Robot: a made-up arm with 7 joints. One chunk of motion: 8 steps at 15 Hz.
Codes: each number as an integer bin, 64 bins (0 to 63) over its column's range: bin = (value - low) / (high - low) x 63, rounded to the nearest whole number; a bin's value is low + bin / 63 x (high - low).
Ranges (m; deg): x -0.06..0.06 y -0.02..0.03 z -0.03..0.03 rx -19..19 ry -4..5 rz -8..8
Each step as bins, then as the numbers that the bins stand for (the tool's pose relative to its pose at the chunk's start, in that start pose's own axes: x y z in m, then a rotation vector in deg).
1 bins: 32 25 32 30 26 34
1 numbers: 0.0010 -0.0002 0.0005 -0.90 -0.29 0.63
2 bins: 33 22 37 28 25 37
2 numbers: 0.0029 -0.0025 0.0052 -2.11 -0.43 1.40
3 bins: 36 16 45 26 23 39
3 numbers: 0.0086 -0.0073 0.0129 -3.32 -0.71 1.90
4 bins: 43 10 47 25 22 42
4 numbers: 0.0219 -0.0121 0.0148 -3.92 -0.86 2.67
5 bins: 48 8 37 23 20 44
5 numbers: 0.0314 -0.0137 0.0052 -5.13 -1.14 3.17
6 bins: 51 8 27 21 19 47
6 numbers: 0.0371 -0.0137 -0.0043 -6.33 -1.29 3.94
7 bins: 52 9 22 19 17 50
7 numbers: 0.0390 -0.0129 -0.0090 -7.54 -1.57 4.70
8 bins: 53 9 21 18 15 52
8 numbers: 0.0410 -0.0129 -0.0100 -8.14 -1.86 5.21
